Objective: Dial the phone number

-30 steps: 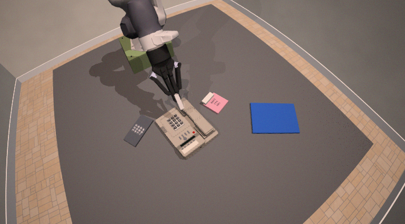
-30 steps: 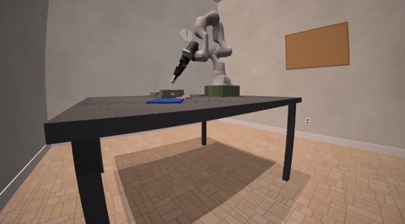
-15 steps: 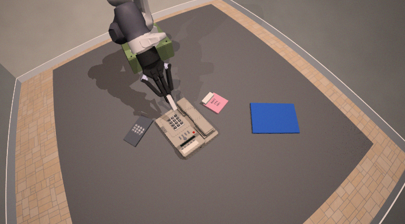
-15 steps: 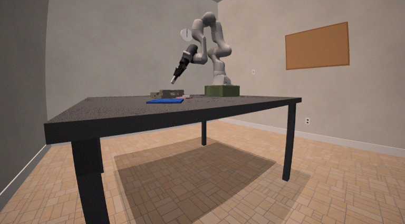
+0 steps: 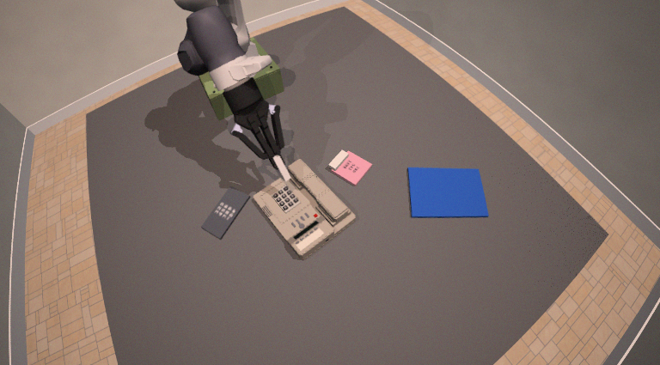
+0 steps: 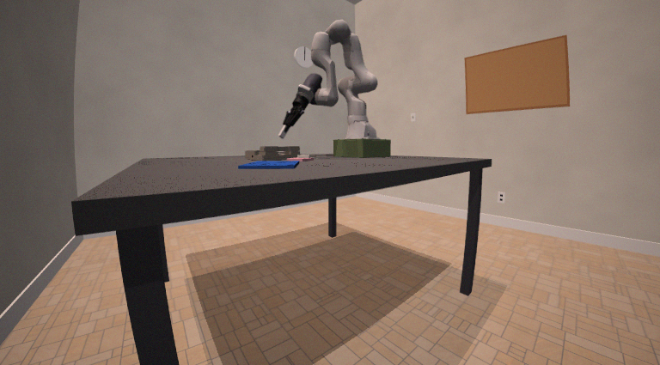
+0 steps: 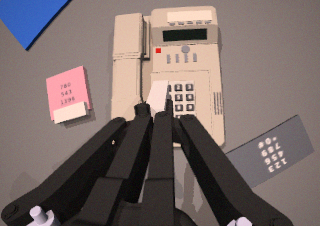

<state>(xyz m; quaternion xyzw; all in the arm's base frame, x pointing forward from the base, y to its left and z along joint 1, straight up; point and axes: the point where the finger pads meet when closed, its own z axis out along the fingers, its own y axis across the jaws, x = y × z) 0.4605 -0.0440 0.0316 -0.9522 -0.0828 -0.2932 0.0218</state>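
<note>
Now: the handset 5 cm ahead of my hand, 6 cm to the left of it and 9 cm below it. The rest, counted from my hand: pink note: 2 cm ahead, 19 cm to the left, 13 cm below; then blue mat: 22 cm ahead, 37 cm to the left, 13 cm below.
</note>
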